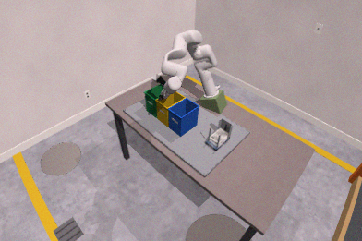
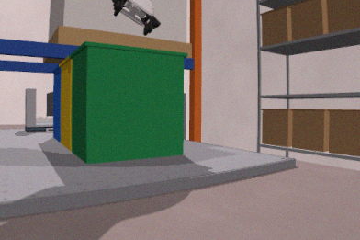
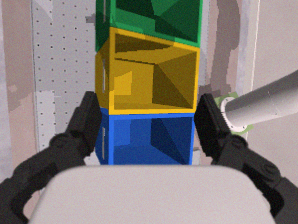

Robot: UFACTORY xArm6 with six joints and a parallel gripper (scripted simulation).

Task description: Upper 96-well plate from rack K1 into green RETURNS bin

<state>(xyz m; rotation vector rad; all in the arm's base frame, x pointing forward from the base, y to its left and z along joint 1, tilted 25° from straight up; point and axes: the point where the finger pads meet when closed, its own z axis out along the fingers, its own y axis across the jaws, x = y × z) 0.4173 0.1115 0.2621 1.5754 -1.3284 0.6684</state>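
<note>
Right now the white 96-well plate is 200 mm behind my hand, 330 mm to the left of it and 260 mm below it. Round my hand: green bin: 70 mm behind, 190 mm to the right, 220 mm below; blue bin: 90 mm behind, 80 mm to the left, 220 mm below; yellow bin: 80 mm behind, 50 mm to the right, 220 mm below.
</note>
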